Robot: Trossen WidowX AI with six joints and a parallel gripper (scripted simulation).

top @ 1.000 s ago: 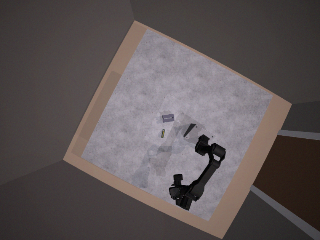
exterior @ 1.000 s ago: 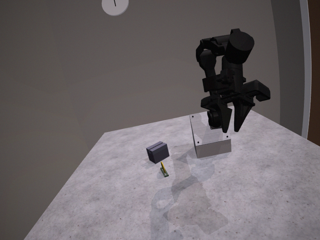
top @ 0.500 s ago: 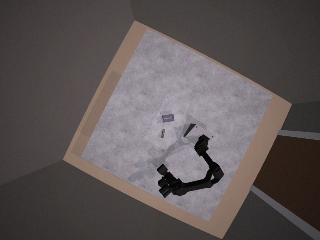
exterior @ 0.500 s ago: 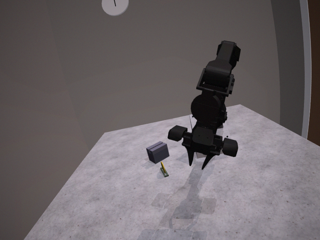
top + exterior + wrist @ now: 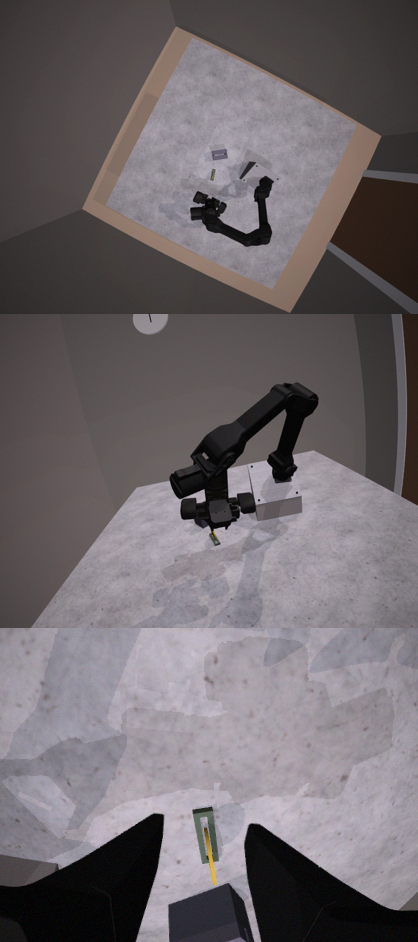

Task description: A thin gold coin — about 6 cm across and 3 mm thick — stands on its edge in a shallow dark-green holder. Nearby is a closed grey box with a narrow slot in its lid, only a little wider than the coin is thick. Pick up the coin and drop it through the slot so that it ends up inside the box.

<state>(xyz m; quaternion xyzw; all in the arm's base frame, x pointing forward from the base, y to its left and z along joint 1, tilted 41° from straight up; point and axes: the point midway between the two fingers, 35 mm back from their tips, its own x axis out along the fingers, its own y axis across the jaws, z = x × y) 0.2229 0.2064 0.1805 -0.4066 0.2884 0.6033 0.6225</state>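
My gripper tip is 11 cm to the left of the thin gold coin, 9 cm above it and 5 cm short of it.
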